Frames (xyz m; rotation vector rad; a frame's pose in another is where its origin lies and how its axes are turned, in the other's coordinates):
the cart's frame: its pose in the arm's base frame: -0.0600 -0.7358 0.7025 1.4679 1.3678 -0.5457
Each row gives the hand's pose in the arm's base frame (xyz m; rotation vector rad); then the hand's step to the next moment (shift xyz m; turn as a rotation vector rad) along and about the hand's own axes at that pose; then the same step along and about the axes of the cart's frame.
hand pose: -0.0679 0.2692 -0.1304 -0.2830 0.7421 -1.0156
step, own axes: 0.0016 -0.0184 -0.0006 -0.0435 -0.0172 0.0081
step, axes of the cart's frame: -0.0155 -0.0097 0.0024 -0.0212 -0.0016 -0.0425
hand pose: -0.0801 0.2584 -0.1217 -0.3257 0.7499 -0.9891
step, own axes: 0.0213 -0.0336 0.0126 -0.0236 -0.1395 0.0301
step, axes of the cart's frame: -0.0345 -0.0039 0.0232 -0.1387 -0.0381 -0.0158
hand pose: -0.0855 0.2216 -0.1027 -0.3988 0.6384 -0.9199
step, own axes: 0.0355 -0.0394 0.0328 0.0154 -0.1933 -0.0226
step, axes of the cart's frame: -0.0494 0.0174 0.0339 -0.1628 -0.1021 0.0342
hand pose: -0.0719 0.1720 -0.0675 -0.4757 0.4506 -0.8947
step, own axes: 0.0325 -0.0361 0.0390 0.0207 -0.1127 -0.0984
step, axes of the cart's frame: -0.0526 0.0262 0.0205 -0.0576 -0.1269 0.0584
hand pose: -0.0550 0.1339 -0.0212 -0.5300 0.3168 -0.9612
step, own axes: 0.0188 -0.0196 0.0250 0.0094 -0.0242 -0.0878
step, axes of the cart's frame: -0.0325 0.0164 0.0060 0.0166 -0.0778 0.0453
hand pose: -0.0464 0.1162 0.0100 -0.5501 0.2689 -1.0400
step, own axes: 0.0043 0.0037 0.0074 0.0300 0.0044 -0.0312
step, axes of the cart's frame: -0.0016 0.0091 0.0009 0.0083 -0.0118 0.0410
